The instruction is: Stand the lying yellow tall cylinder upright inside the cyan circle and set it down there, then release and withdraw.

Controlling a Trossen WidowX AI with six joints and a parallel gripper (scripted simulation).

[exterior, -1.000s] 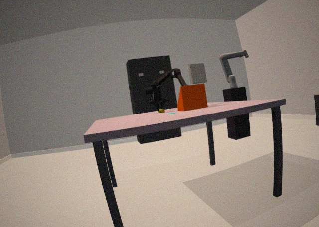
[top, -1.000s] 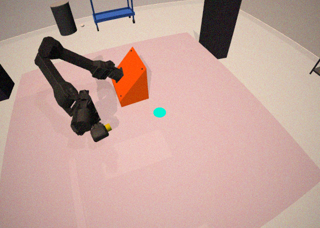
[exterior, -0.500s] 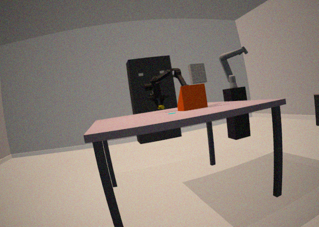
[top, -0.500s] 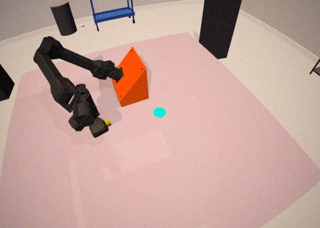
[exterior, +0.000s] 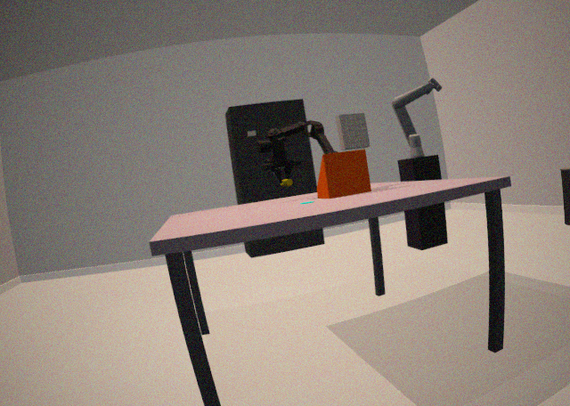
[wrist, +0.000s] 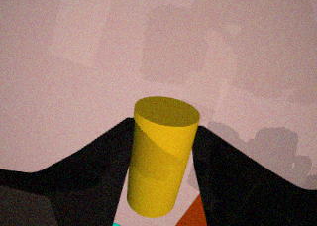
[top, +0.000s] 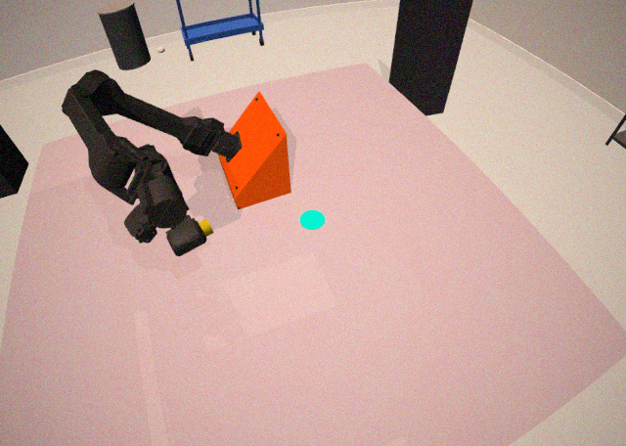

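My gripper tip is now 280 mm to the right of the cyan circle, 90 mm above it and 40 mm past it. From my gripper tip the other things lie so: yellow cylinder (20 mm to the left, 10 mm behind).
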